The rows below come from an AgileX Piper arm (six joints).
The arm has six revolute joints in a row. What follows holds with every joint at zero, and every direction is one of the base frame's. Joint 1 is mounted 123.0 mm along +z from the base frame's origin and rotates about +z. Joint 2 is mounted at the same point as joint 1 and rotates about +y. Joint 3 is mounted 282.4 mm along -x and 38.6 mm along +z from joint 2 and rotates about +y. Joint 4 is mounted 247.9 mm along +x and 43.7 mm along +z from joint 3 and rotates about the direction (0.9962, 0, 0.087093). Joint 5 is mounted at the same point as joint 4 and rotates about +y. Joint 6 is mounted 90.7 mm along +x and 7.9 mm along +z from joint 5 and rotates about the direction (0.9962, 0, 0.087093). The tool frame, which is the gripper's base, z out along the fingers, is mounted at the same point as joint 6; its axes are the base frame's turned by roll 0.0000, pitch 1.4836 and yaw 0.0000 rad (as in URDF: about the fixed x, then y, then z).
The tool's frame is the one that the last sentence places.
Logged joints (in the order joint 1, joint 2, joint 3, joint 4, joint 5, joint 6), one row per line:
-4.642 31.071 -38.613 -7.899 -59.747 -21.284
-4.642 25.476 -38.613 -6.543 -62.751 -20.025
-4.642 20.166 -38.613 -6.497 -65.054 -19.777
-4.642 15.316 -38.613 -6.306 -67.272 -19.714
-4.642 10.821 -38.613 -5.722 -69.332 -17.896
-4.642 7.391 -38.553 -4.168 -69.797 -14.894
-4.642 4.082 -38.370 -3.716 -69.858 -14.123
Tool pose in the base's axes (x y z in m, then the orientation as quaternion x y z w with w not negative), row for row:
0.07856 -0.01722 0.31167 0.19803 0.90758 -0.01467 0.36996
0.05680 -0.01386 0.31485 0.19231 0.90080 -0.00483 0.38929
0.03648 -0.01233 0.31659 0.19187 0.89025 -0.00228 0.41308
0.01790 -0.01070 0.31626 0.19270 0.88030 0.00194 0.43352
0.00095 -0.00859 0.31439 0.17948 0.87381 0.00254 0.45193
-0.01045 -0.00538 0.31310 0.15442 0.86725 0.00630 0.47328
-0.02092 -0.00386 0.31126 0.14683 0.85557 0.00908 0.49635
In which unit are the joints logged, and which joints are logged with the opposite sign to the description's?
The joints are logged in degrees. Opposite sign: joint 5, joint 6.
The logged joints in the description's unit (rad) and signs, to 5 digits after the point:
-0.08102 0.54229 -0.67392 -0.13786 1.04278 0.37148
-0.08102 0.44464 -0.67392 -0.11420 1.09521 0.34950
-0.08102 0.35196 -0.67392 -0.11339 1.13541 0.34517
-0.08102 0.26731 -0.67392 -0.11006 1.17412 0.34407
-0.08102 0.18886 -0.67392 -0.09987 1.21007 0.31234
-0.08102 0.12900 -0.67288 -0.07275 1.21819 0.25995
-0.08102 0.07124 -0.66968 -0.06486 1.21925 0.24649

